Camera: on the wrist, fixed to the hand. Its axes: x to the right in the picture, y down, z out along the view.
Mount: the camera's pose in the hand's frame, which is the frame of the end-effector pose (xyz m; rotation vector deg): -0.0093 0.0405 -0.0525 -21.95 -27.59 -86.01
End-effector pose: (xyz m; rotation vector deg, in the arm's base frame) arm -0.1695 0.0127 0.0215 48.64 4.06 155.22
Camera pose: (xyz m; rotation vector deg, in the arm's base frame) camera -0.2028 -0.0265 -0.0214 44.89 2.64 60.30
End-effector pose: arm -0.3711 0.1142 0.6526 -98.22 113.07 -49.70
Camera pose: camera -0.4334 0.1363 0.6631 175.41 -15.19 15.94
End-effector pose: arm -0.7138 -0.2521 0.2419 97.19 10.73 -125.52
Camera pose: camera -0.6495 -0.2709 0.2413 -26.31 -83.41 118.96
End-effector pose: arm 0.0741 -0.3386 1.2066 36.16 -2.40 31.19
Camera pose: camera 0.0395 -0.2858 1.1844 15.07 -6.07 -60.33
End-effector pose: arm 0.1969 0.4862 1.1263 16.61 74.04 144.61
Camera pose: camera 0.1829 0.4208 1.1286 -8.35 23.97 68.92
